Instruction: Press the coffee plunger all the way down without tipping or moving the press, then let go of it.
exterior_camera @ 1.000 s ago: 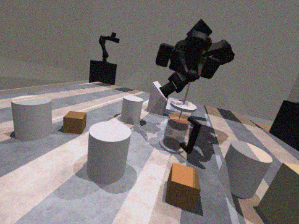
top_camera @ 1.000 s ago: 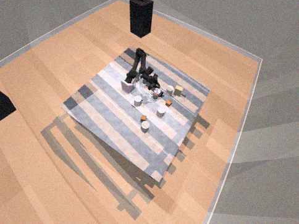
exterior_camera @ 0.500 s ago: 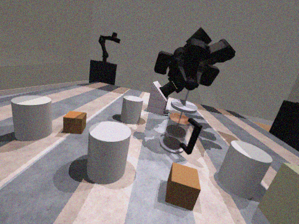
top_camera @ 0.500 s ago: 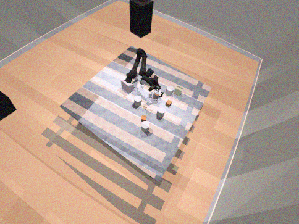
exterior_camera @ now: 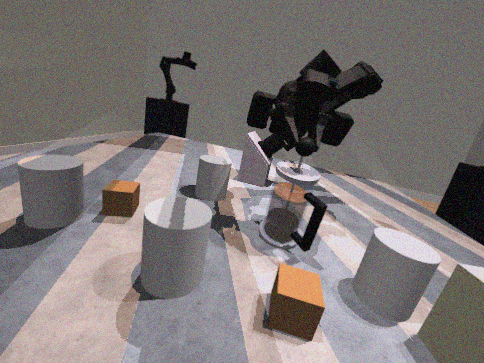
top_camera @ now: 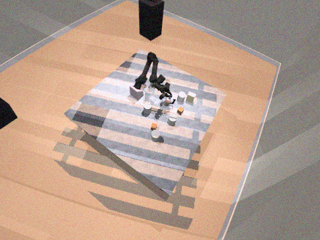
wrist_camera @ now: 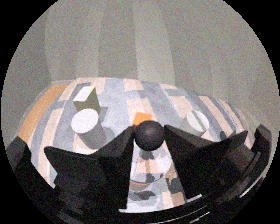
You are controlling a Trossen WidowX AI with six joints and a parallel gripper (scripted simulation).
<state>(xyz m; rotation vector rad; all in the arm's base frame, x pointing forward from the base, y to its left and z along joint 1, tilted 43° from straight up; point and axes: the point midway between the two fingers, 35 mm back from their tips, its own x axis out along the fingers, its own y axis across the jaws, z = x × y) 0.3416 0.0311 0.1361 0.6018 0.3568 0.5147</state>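
Now: gripper tip 9 cm above the coffee press, 1 cm to the right of it and 1 cm past it.
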